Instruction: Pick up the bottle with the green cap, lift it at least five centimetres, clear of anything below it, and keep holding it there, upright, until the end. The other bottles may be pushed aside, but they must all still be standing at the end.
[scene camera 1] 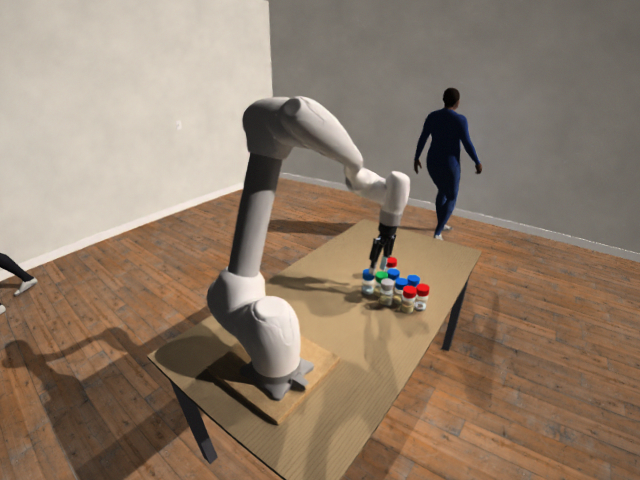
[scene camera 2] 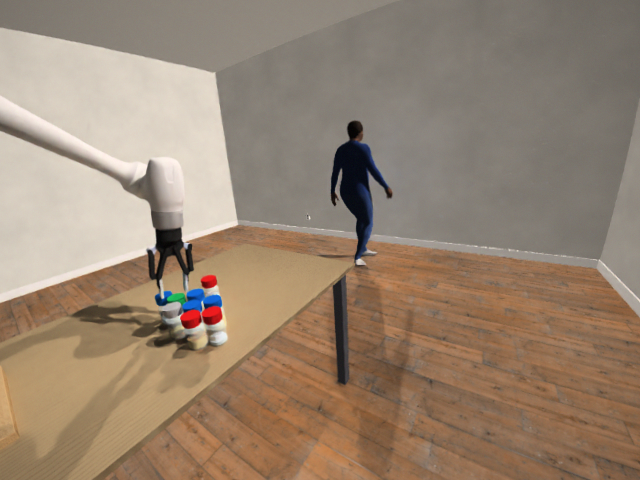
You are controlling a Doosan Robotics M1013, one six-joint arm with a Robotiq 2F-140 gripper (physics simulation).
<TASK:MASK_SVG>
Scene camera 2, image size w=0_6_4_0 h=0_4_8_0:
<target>my gripper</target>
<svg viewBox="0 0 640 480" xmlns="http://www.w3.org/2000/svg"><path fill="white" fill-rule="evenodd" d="M181 228L172 231L156 229L156 245L146 249L149 259L149 276L152 280L155 279L157 281L159 295L162 299L164 298L162 275L167 257L176 256L183 271L184 290L189 292L188 275L189 272L194 270L191 253L192 244L182 241ZM160 252L160 260L155 275L154 255L156 250ZM183 246L186 252L188 268L186 267L180 253Z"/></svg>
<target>red-capped bottle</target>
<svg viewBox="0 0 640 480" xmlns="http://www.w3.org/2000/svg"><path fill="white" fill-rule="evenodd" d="M213 306L202 312L202 318L205 323L210 346L220 347L228 341L225 322L222 319L221 308Z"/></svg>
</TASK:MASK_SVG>
